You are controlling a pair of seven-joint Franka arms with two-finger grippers.
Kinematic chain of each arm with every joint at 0, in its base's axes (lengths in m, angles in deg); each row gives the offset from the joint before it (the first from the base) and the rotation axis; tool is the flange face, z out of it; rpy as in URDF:
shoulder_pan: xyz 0 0 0.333 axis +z
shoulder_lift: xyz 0 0 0 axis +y
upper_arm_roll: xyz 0 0 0.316 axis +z
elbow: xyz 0.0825 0 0 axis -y
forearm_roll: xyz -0.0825 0 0.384 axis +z
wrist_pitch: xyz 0 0 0 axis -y
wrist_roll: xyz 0.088 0 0 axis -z
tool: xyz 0 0 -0.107 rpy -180 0 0
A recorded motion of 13 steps. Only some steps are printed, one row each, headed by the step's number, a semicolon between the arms.
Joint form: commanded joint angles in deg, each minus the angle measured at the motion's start. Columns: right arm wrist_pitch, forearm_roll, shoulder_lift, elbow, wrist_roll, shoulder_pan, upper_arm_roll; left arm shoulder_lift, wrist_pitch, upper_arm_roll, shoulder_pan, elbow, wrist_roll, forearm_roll.
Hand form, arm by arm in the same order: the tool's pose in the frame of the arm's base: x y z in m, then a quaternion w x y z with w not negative. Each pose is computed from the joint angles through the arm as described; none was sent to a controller.
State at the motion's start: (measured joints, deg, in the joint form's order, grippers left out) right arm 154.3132 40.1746 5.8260 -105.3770 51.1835 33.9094 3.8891; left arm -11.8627 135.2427 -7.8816 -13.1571 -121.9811 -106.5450 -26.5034
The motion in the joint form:
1: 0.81 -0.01 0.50 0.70 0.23 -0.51 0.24; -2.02 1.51 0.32 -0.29 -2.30 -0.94 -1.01
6: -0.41 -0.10 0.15 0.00 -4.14 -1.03 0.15; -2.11 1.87 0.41 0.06 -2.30 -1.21 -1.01
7: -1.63 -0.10 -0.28 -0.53 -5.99 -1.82 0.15; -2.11 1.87 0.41 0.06 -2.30 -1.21 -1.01
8: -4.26 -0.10 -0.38 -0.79 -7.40 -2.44 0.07; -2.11 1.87 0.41 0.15 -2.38 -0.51 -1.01
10: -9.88 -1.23 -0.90 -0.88 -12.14 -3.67 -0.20; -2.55 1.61 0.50 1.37 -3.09 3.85 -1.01
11: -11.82 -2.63 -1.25 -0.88 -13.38 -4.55 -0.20; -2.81 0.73 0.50 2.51 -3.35 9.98 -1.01
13: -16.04 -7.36 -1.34 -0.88 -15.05 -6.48 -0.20; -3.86 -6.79 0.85 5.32 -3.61 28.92 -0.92
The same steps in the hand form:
1: 0.5221 0.3701 0.5542 0.42804 -0.83444 0.33936 -0.07305; 0.4823 -0.1949 0.5459 0.28007 0.60209 0.74463 -0.06763
6: 0.5228 0.3647 0.5494 0.41731 -0.85042 0.30968 -0.08214; 0.4839 -0.1908 0.5475 0.28343 0.59652 0.74803 -0.06540
7: 0.5244 0.3576 0.5471 0.41031 -0.85738 0.29950 -0.08277; 0.4839 -0.1908 0.5475 0.28343 0.59652 0.74803 -0.06540
8: 0.5252 0.3536 0.5410 0.39873 -0.86742 0.28911 -0.07071; 0.4841 -0.1900 0.5467 0.28324 0.60050 0.74506 -0.06365
10: 0.5256 0.3450 0.5358 0.37387 -0.89256 0.24525 -0.05843; 0.4851 -0.1780 0.5438 0.28211 0.62084 0.72961 -0.05139
11: 0.5272 0.3382 0.5362 0.36173 -0.90141 0.23048 -0.05916; 0.4861 -0.1685 0.5421 0.27907 0.65422 0.70191 -0.03792
13: 0.5324 0.3236 0.5295 0.32199 -0.92318 0.20125 -0.05962; 0.4807 -0.1460 0.5348 0.24611 0.76123 0.59930 -0.02822

